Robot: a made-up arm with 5 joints. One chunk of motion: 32 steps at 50 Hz.
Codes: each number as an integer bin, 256 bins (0 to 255) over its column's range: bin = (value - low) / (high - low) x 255, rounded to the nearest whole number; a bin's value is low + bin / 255 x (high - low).
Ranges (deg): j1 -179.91..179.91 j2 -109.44..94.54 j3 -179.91..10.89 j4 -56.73..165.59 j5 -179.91..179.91
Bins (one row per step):
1: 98 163 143 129 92
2: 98 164 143 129 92
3: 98 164 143 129 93
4: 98 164 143 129 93
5: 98 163 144 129 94
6: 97 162 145 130 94
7: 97 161 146 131 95
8: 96 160 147 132 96
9: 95 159 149 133 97
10: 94 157 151 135 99
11: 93 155 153 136 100
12: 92 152 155 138 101
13: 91 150 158 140 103
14: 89 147 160 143 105
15: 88 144 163 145 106
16: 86 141 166 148 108
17: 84 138 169 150 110
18: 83 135 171 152 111
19: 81 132 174 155 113
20: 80 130 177 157 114
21: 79 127 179 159 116
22: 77 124 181 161 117
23: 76 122 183 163 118
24: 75 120 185 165 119
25: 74 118 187 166 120
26: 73 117 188 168 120
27: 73 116 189 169 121
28: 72 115 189 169 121
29: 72 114 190 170 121
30: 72 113 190 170 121
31: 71 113 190 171 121
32: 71 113 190 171 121
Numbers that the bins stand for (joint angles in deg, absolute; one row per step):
1: -41.63 20.95 -72.91 55.74 -50.09
2: -41.63 21.75 -72.91 55.74 -50.09
3: -41.63 21.75 -72.91 55.74 -48.68
4: -41.63 21.75 -72.91 55.74 -48.68
5: -41.63 20.95 -72.16 55.74 -47.27
6: -43.04 20.15 -71.42 56.61 -47.27
7: -43.04 19.35 -70.67 57.48 -45.86
8: -44.45 18.55 -69.92 58.35 -44.45
9: -45.86 17.75 -68.42 59.23 -43.04
10: -47.27 16.15 -66.93 60.97 -40.22
11: -48.68 14.55 -65.43 61.84 -38.80
12: -50.09 12.15 -63.93 63.58 -37.39
13: -51.50 10.55 -61.69 65.33 -34.57
14: -54.33 8.15 -60.19 67.94 -31.75
15: -55.74 5.75 -57.95 69.69 -30.34
16: -58.56 3.35 -55.70 72.30 -27.52
17: -61.38 0.95 -53.46 74.05 -24.69
18: -62.79 -1.45 -51.96 75.79 -23.28
19: -65.61 -3.85 -49.72 78.41 -20.46
20: -67.03 -5.45 -47.47 80.15 -19.05
21: -68.44 -7.85 -45.98 81.89 -16.23
22: -71.26 -10.25 -44.48 83.64 -14.82
23: -72.67 -11.85 -42.98 85.38 -13.41
24: -74.08 -13.45 -41.49 87.12 -11.99
25: -75.49 -15.05 -39.99 88.00 -10.58
26: -76.90 -15.85 -39.24 89.74 -10.58
27: -76.90 -16.65 -38.49 90.61 -9.17
28: -78.31 -17.45 -38.49 90.61 -9.17
29: -78.31 -18.25 -37.75 91.48 -9.17
30: -78.31 -19.05 -37.75 91.48 -9.17
31: -79.72 -19.05 -37.75 92.36 -9.17
32: -79.72 -19.05 -37.75 92.36 -9.17

